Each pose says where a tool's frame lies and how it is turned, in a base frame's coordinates. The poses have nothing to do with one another.
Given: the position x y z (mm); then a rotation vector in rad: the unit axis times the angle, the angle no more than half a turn.
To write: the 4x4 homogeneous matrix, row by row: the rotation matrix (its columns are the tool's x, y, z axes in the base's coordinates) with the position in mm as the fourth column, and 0 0 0 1 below. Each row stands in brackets. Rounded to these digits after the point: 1 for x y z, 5 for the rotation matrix.
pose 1, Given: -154.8, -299.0, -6.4, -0.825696, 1.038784, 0.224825
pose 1, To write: [[0.51546, -0.53075, 0.67276, -154.8], [-0.20507, 0.68588, 0.69822, -299.0], [-0.83201, -0.49787, 0.24471, -6.4], [0, 0, 0, 1]]
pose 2, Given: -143.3, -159.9, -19.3, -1.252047, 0.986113, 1.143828
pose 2, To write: [[0.18151, -0.98216, -0.04919, -143.3], [0.09600, -0.03208, 0.99486, -159.9], [-0.97869, -0.18530, 0.08847, -19.3], [0, 0, 0, 1]]
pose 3, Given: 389.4, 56.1, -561.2, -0.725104, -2.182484, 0.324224
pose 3, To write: [[-0.51887, 0.39175, -0.75981, 389.4], [0.59571, 0.80317, 0.00730, 56.1], [0.61311, -0.44883, -0.65011, -561.2], [0, 0, 0, 1]]
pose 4, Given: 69.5, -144.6, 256.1, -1.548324, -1.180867, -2.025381
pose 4, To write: [[-0.35460, 0.68553, 0.63585, 69.5], [0.21564, -0.60175, 0.76902, -144.6], [0.90981, 0.40981, 0.06555, 256.1], [0, 0, 0, 1]]
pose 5, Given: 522.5, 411.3, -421.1, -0.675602, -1.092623, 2.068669
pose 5, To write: [[-0.62511, -0.33231, -0.70626, 522.5], [0.77067, -0.40616, -0.49101, 411.3], [-0.12369, -0.85123, 0.51000, -421.1], [0, 0, 0, 1]]
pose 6, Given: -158.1, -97.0, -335.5, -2.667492, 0.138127, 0.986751
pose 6, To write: [[0.76038, -0.18938, -0.62125, -158.1], [0.01152, -0.95246, 0.30444, -97.0], [-0.64937, -0.23865, -0.72205, -335.5], [0, 0, 0, 1]]
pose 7, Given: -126.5, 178.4, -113.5, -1.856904, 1.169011, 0.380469
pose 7, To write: [[0.50934, -0.84010, 0.18655, -126.5], [-0.56937, -0.16643, 0.80506, 178.4], [-0.64528, -0.51626, -0.56310, -113.5], [0, 0, 0, 1]]
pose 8, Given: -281.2, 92.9, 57.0, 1.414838, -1.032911, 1.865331
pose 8, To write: [[-0.27404, -0.81064, 0.51747, -281.2], [-0.00843, -0.53602, -0.84416, 92.9], [0.96168, -0.23570, 0.14006, 57.0], [0, 0, 0, 1]]
